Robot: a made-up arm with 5 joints.
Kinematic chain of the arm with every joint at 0, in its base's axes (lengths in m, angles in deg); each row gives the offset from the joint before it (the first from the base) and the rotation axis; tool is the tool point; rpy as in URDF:
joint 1: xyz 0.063 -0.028 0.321 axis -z
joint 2: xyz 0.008 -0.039 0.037 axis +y
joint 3: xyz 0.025 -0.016 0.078 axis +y
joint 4: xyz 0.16 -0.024 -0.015 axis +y
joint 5: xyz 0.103 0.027 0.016 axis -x
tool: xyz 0.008 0.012 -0.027 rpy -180 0 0
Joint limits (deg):
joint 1: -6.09..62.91
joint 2: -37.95..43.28
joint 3: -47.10..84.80
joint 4: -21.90..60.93
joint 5: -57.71..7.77
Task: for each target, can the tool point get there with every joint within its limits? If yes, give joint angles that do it. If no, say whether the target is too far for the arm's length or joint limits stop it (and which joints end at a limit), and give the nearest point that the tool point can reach.
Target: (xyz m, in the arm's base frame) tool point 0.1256 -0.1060 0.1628
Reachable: yes | joints 36.24 30.42 29.57 51.98 -38.09
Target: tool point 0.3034 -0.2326 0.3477
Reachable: yes | joints 35.37 18.85 -15.01 22.74 -31.56
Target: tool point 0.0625 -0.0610 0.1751
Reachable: yes | joints 13.10 10.33 68.05 39.44 -17.95
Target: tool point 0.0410 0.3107 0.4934
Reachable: no: joint limits stop it (at a limit: joint 1, joint 2, joint 3, joint 4) | nearest point -0.0281 0.0824 0.3029 | short by 0.305 m
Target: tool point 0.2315 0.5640 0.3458
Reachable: no: too far | nearest point -0.0221 0.0883 0.2868 | short by 0.542 m
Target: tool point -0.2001 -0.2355 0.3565
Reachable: no: joint limits stop it (at a limit: joint 1, joint 2, joint 3, joint 4, joint 5) | nearest point -0.0701 -0.0862 0.3106 | short by 0.203 m
